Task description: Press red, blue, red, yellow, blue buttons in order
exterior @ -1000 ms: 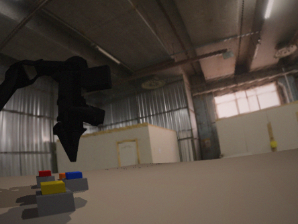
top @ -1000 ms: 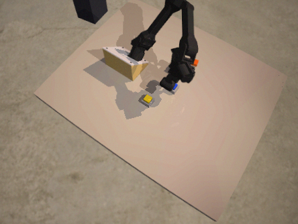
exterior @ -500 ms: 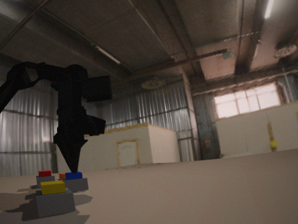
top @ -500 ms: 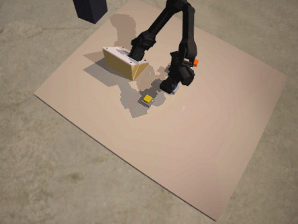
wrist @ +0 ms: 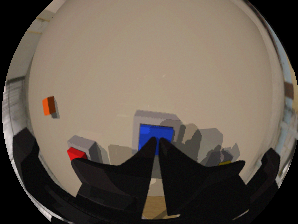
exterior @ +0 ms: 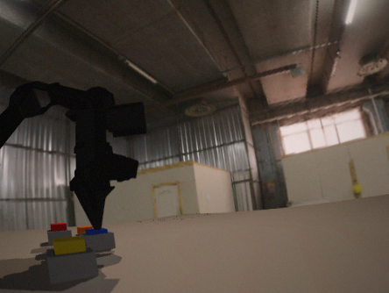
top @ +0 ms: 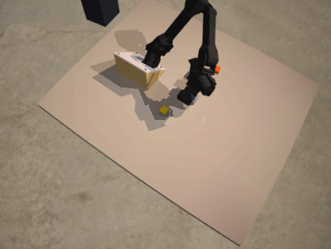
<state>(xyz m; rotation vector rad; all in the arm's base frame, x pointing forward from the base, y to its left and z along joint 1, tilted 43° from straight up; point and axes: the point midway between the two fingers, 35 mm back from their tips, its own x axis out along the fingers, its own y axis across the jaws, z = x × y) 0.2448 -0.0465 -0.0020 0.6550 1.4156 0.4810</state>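
My gripper tip is now 1 cm above the blue button. From my gripper tip the other things lie so: yellow button 13 cm to the right, 7 cm behind; then red button 12 cm to the left, 5 cm behind; then small orange block 21 cm to the left, 3 cm ahead, 2 cm below.
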